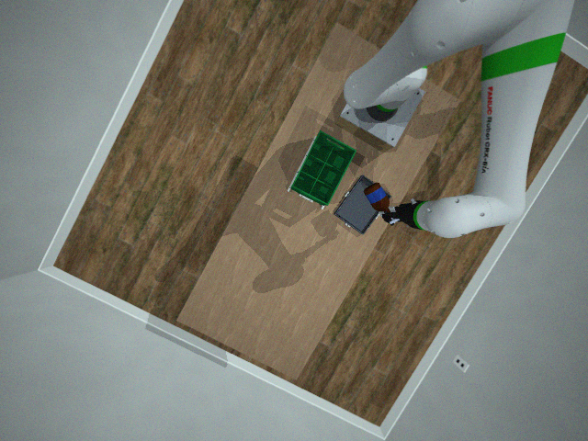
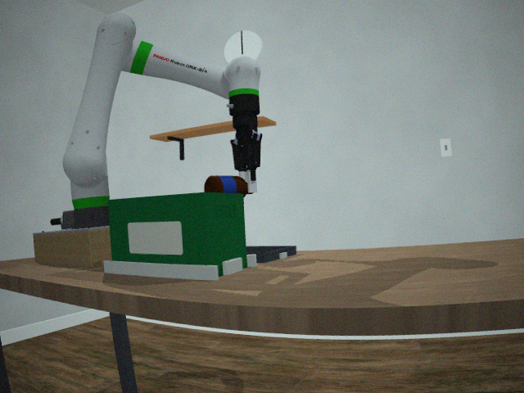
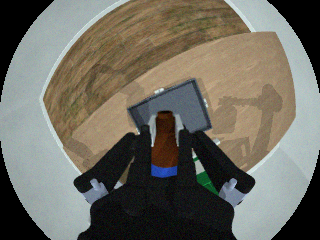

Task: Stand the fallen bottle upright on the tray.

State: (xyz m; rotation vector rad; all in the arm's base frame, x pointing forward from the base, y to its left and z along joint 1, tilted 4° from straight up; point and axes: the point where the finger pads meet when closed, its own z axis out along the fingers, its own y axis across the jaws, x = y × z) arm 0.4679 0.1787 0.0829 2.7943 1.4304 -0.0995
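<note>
My gripper is now 30 mm past the bottle, 40 mm to the left of it and 20 mm above it. Round my hand: green crate (80 mm behind, 320 mm to the right, 140 mm below); then tray (10 mm behind, 50 mm to the right, 210 mm below).
</note>
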